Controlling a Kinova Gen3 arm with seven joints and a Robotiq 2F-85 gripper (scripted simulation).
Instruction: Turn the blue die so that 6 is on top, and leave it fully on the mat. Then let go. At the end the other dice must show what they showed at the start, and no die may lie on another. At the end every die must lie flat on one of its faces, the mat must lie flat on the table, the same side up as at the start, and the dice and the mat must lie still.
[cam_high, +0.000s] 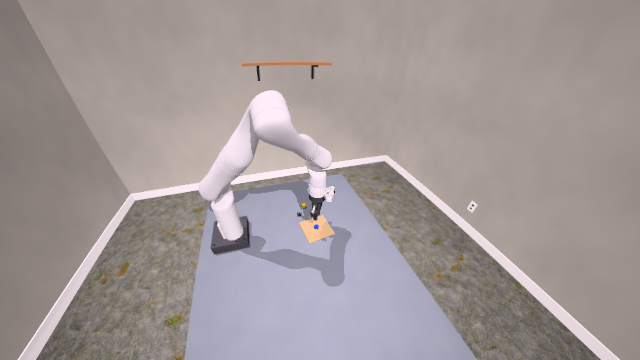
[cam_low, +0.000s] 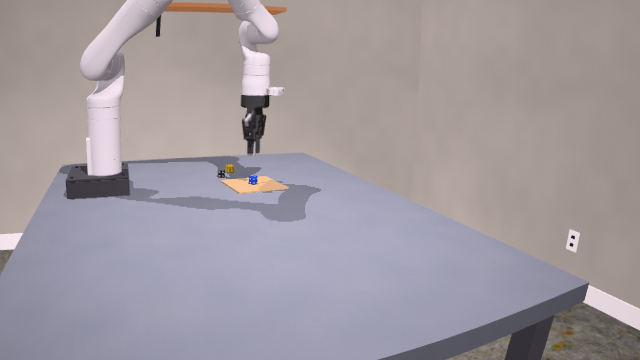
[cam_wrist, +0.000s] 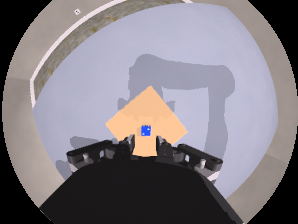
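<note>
The blue die is 9 cm below my hand. Round my hand: black die 7 cm behind, 11 cm to the left, 9 cm below; then mat 10 cm below; then yellow die 3 cm behind, 17 cm to the left, 9 cm below.
</note>
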